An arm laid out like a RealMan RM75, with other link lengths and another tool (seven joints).
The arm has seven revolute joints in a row. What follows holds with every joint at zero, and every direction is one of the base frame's. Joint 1 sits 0.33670 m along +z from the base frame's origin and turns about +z. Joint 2 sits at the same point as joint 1 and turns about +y. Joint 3 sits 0.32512 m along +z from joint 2 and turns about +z. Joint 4 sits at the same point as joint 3 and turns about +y. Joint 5 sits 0.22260 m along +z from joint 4 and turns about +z. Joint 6 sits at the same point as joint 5 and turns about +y. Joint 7 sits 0.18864 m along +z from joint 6 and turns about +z. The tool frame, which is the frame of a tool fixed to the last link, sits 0.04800 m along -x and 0.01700 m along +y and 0.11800 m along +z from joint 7; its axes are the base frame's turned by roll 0.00, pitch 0.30 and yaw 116.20 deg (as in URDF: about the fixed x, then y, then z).
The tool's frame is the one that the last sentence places.
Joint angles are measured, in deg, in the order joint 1, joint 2, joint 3, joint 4, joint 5, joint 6, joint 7. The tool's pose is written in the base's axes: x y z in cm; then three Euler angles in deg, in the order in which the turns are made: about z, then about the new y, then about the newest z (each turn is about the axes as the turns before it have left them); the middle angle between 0 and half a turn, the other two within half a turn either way. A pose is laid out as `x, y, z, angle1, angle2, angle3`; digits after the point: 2 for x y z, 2 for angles.
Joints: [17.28, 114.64, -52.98, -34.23, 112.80, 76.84, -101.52]
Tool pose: 26.61, 48.41, 10.86, 120.86, 113.56, 101.32
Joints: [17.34, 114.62, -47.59, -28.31, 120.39, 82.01, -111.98]
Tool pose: 27.28, 47.31, 15.73, 120.97, 102.35, 97.02
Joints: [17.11, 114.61, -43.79, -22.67, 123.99, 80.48, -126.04]
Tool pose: 30.79, 47.26, 17.04, 114.23, 96.55, 86.79
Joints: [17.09, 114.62, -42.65, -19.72, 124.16, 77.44, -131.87]
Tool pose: 33.39, 47.69, 16.04, 109.09, 96.45, 82.80
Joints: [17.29, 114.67, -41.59, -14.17, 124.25, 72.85, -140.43]
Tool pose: 37.33, 47.91, 13.26, 101.41, 97.96, 77.87
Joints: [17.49, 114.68, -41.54, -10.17, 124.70, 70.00, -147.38]
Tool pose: 39.66, 47.65, 10.82, 96.69, 99.73, 73.48
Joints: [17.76, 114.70, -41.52, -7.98, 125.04, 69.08, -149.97]
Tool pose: 40.50, 47.46, 9.63, 94.92, 100.59, 72.36
